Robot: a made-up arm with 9 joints. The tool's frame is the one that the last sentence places.
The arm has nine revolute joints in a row. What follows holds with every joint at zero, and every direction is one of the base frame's.
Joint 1 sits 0.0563 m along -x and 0.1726 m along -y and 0.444 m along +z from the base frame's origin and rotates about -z.
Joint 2 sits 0.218 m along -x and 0.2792 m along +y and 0.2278 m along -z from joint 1 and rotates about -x.
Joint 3 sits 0.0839 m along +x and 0.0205 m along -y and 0.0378 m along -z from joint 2 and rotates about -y.
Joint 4 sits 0.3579 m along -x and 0.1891 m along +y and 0.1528 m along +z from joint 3 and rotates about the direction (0.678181, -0.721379, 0.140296).
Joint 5 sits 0.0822 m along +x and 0.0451 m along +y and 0.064 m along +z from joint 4 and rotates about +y.
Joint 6 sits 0.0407 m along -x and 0.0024 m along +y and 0.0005 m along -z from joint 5 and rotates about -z.
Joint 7 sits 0.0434 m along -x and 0.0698 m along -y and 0.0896 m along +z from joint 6 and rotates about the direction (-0.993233, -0.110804, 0.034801).
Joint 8 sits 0.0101 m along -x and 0.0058 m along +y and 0.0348 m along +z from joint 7 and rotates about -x.
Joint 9 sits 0.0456 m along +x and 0.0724 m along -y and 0.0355 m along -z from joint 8 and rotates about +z.
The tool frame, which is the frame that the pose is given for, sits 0.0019 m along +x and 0.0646 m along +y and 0.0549 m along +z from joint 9; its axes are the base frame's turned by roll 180, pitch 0 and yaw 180 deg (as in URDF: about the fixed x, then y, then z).
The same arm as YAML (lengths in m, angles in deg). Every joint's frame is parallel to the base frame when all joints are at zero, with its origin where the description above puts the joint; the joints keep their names.
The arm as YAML. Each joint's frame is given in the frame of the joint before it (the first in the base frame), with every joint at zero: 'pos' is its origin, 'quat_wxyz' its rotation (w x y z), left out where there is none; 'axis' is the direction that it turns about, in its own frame. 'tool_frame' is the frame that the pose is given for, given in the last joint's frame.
length_unit: m
angle_unit: deg
joints:
  - joint: joint 1
    pos: [-0.0563, -0.1726, 0.444]
    axis: "-z"
  - joint: joint 2
    pos: [-0.218, 0.2792, -0.2278]
    axis: "-x"
  - joint: joint 3
    pos: [0.0839, -0.0205, -0.0378]
    axis: "-y"
  - joint: joint 4
    pos: [-0.3579, 0.1891, 0.1528]
    axis: [0.678181, -0.721379, 0.140296]
  - joint: joint 5
    pos: [0.0822, 0.0451, 0.064]
    axis: "+y"
  - joint: joint 6
    pos: [-0.0407, 0.0024, -0.0005]
    axis: "-z"
  - joint: joint 7
    pos: [-0.0434, -0.0698, 0.0896]
    axis: [-0.993233, -0.110804, 0.034801]
  - joint: joint 8
    pos: [-0.0101, 0.0058, 0.0348]
    axis: "-x"
  - joint: joint 9
    pos: [0.0456, -0.0724, -0.0355]
    axis: "+z"
tool_frame:
  pos: [0.0019, 0.0646, 0.0549]
  quat_wxyz: [0.0, 0.0, 1.0, 0.0]

